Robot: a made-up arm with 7 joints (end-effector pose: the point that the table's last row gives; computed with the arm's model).
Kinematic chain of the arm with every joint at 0, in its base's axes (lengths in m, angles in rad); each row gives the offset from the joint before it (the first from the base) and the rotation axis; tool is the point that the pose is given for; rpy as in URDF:
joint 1: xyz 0 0 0.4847 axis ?
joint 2: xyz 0 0 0 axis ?
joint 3: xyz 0 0 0.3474 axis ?
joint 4: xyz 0.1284 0 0 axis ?
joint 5: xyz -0.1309 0 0.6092 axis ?
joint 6: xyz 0 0 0 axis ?
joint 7: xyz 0.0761 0 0 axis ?
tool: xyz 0 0 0 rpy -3.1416 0 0
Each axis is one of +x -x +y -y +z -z.
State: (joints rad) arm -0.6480 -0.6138 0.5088 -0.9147 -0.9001 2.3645 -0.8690
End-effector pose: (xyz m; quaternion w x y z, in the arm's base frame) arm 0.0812 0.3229 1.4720 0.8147 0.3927 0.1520 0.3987
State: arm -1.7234 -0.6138 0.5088 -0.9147 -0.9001 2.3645 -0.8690
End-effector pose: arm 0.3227 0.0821 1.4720 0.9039 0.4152 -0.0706 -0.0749
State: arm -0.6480 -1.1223 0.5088 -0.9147 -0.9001 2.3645 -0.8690
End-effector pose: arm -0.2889 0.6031 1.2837 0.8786 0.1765 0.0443 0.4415
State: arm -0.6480 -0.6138 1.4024 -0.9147 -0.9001 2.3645 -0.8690
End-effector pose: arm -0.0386 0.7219 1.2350 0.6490 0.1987 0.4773 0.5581
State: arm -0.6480 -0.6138 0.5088 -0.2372 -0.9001 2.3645 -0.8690
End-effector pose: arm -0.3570 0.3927 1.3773 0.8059 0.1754 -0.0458 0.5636
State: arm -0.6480 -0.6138 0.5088 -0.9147 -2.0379 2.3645 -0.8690
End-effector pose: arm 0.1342 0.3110 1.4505 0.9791 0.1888 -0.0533 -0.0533
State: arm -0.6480 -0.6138 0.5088 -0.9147 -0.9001 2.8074 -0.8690
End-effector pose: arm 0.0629 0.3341 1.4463 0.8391 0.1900 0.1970 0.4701
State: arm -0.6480 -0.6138 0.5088 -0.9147 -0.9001 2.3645 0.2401
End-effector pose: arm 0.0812 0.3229 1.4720 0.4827 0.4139 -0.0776 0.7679
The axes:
joint 1: +z
joint 2: +y
joint 3: +z
joint 4: -y
joint 5: +z
joint 6: -y
joint 7: -z

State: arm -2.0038 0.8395 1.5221 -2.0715 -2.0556 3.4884 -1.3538
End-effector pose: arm 0.5862 -0.3745 0.6090 0.5579 0.1890 0.7505 0.2996
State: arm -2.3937 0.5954 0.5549 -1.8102 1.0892 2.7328 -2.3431
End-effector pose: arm -0.3255 -0.7967 0.3840 0.3110 0.8607 -0.2707 0.2986
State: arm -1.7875 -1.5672 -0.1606 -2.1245 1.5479 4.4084 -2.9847
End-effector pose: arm -0.0865 0.1979 1.1272 0.7238 0.1077 -0.6585 -0.1758
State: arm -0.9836 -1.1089 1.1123 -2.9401 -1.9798 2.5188 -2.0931
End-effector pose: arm 0.4541 -0.0488 0.4621 0.1199 -0.3209 0.5215 -0.7815
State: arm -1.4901 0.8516 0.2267 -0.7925 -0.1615 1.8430 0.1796
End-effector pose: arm 0.2000 -1.0158 0.7280 0.0541 0.7241 -0.6815 0.0914
